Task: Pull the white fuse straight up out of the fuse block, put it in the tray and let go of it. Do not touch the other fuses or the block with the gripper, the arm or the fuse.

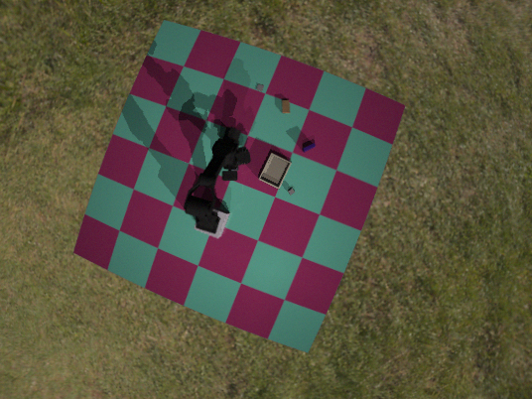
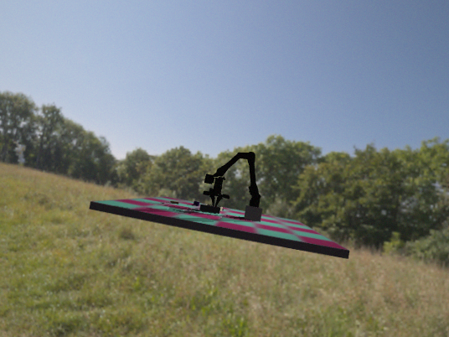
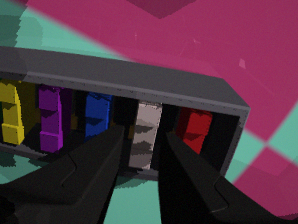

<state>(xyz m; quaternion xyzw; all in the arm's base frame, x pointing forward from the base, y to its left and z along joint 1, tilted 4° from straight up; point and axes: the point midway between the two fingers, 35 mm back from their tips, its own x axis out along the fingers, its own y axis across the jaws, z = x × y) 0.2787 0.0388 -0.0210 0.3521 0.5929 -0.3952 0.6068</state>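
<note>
Now: the beige tray 19 cm to the right of my gripper tip, 4 cm below it and 4 cm ahead of it. The rest, counted from my gripper tip: small grey cube 29 cm to the right, 3 cm below, 1 cm behind; brown block 34 cm ahead, 10 cm to the right, 3 cm below; white fuse 2 cm below.
</note>
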